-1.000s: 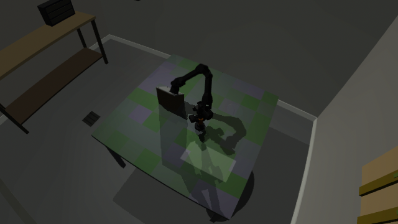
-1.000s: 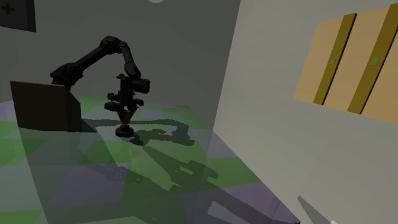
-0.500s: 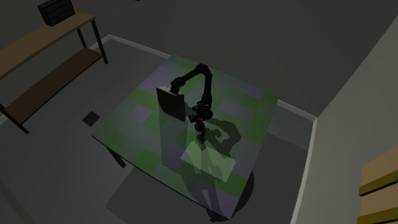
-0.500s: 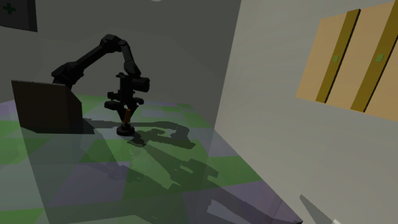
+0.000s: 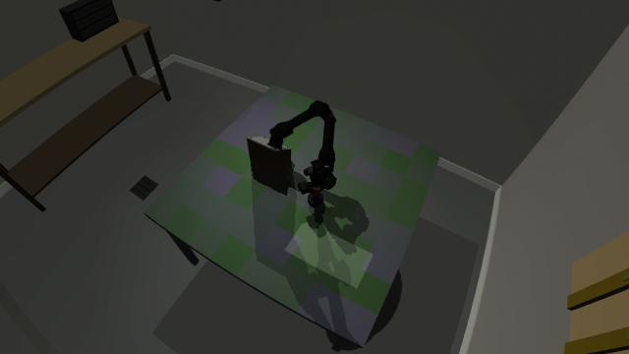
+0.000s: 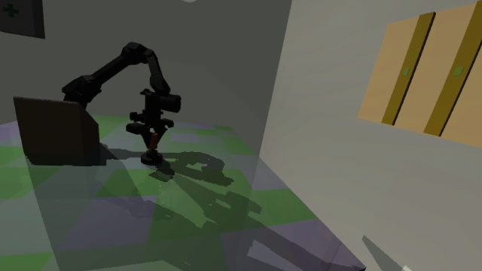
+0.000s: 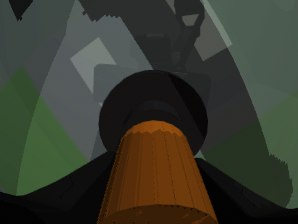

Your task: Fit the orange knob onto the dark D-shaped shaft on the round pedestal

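My gripper tip is now 4 cm above the dark round pedestal. The rest, counted from my gripper tip: orange knob 2 cm above.
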